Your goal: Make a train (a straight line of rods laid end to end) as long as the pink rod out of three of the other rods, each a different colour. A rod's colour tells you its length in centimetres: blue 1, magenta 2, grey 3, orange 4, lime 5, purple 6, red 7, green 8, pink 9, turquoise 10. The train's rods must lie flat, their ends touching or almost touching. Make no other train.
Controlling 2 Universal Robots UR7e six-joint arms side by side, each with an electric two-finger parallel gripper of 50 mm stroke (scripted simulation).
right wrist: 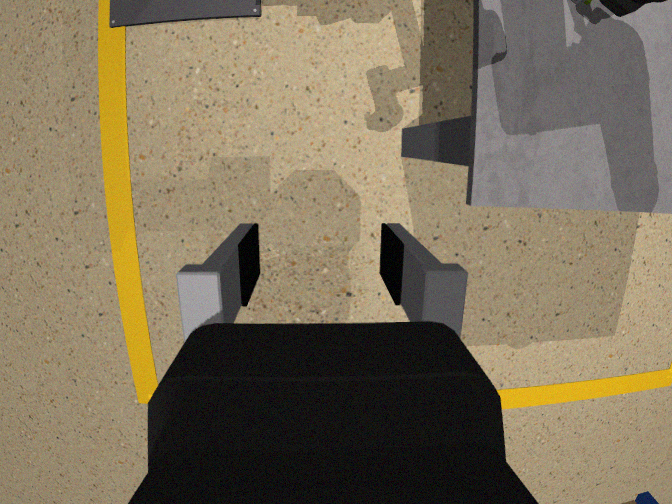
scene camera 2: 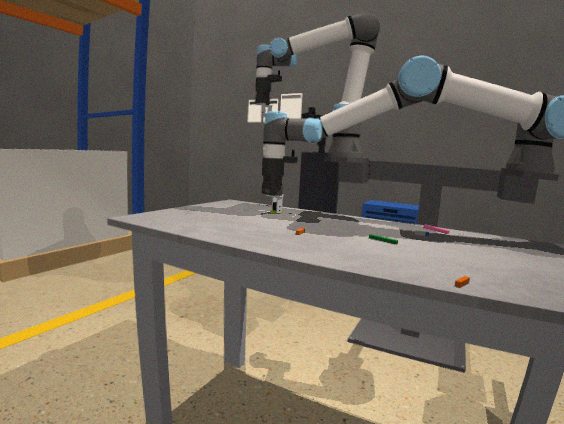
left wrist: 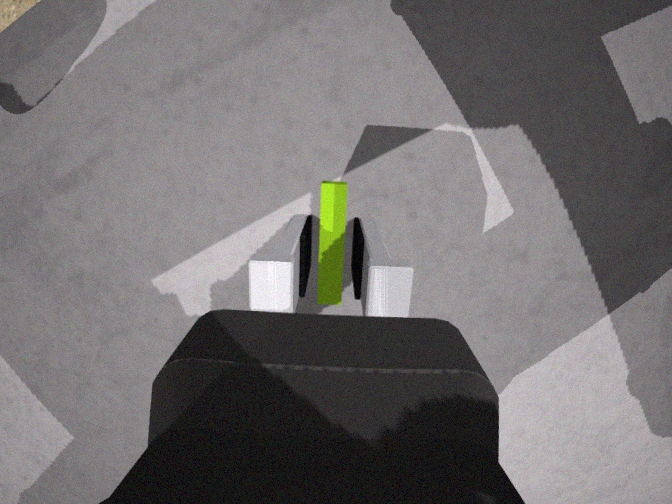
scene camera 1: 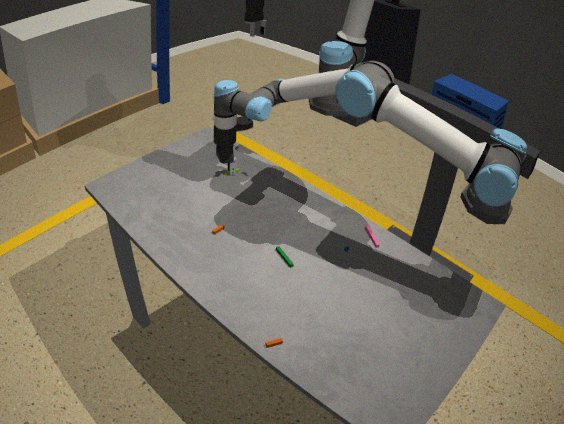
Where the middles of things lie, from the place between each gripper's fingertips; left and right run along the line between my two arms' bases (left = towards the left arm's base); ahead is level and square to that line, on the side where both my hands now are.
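Lime rod point(left wrist: 333, 194): 2 cm below my left hand point(scene camera 2: 276, 212).
My right gripper: 34 cm to the right of the lime rod, 33 cm short of it, 40 cm above it.
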